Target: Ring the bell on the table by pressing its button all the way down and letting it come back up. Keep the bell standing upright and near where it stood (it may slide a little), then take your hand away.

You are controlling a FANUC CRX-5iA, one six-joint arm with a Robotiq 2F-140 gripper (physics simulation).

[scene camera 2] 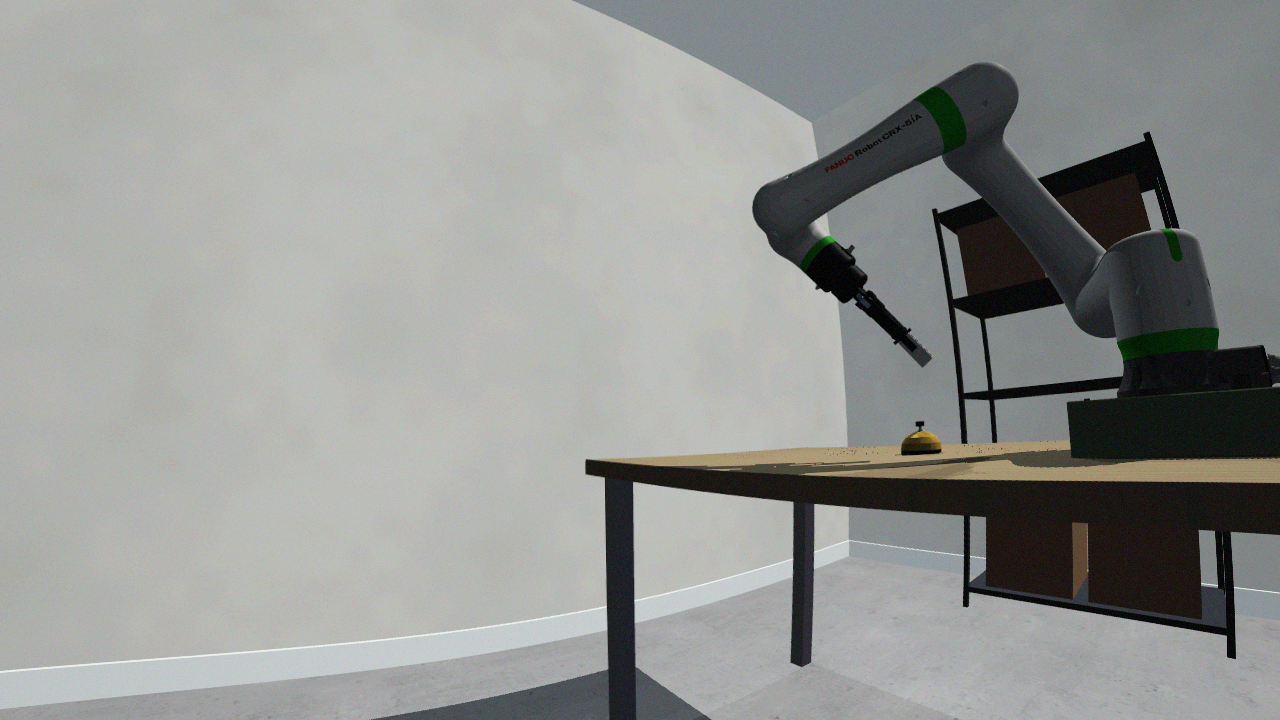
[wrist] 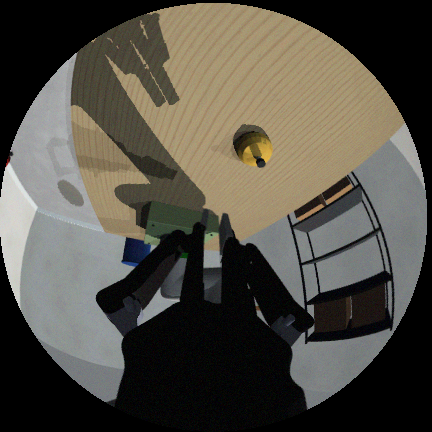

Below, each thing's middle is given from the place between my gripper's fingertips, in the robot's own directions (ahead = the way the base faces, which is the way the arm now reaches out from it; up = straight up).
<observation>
Now: the yellow dome bell [wrist: 249,147] 6 cm ahead of my hand, 8 cm to the right of it and 14 cm below it.
</observation>
